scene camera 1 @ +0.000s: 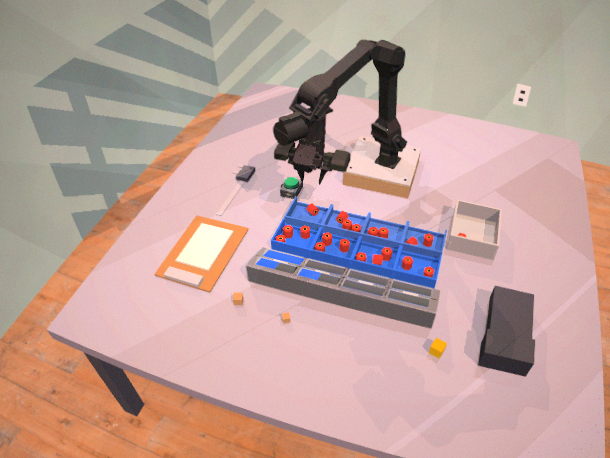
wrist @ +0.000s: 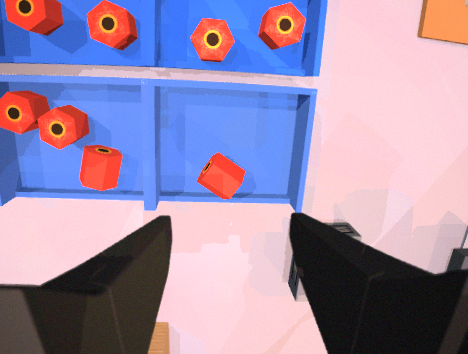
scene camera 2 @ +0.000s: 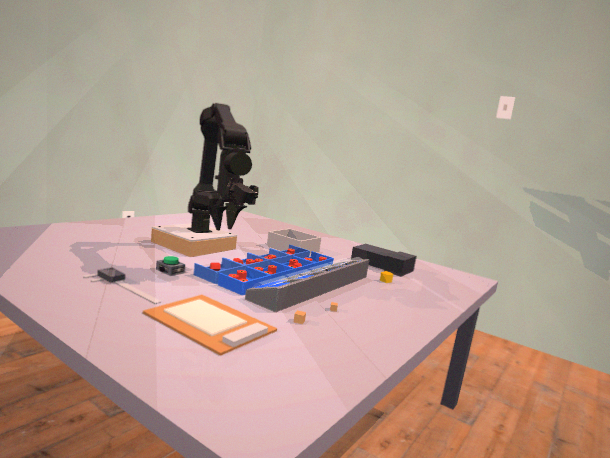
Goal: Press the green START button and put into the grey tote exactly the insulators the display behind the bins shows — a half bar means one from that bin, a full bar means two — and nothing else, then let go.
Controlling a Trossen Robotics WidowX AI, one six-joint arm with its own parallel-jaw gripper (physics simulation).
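Observation:
My gripper [scene camera 1: 312, 183] [scene camera 2: 224, 229] [wrist: 231, 225] is open and empty, raised between the green START button [scene camera 1: 291, 183] [scene camera 2: 171, 260] and the arm's base. The blue bins [scene camera 1: 359, 274] [scene camera 2: 235, 286] form two rows of four compartments with red insulators. The arm-side end compartment nearest the button holds one insulator [scene camera 1: 312, 209] [scene camera 2: 215, 266] [wrist: 221, 176] on its side, ahead of my fingertips in the wrist view. The grey tote [scene camera 1: 474, 249] [scene camera 2: 306, 243] holds one visible red insulator [scene camera 1: 462, 235]. The display [scene camera 1: 340, 295] [scene camera 2: 320, 287] shows, from the left, a full upper and half lower blue bar, then a half lower bar; the other two panels look dark.
An orange clipboard [scene camera 1: 227, 253] [scene camera 2: 215, 345] lies left of the display. Orange cubes [scene camera 1: 238, 299] [scene camera 1: 285, 317], a yellow cube [scene camera 1: 438, 347] [scene camera 2: 386, 276] and a black block [scene camera 1: 509, 327] [scene camera 2: 382, 259] lie beyond the display. A small dark plug [scene camera 1: 245, 173] [scene camera 2: 111, 274] lies past the button.

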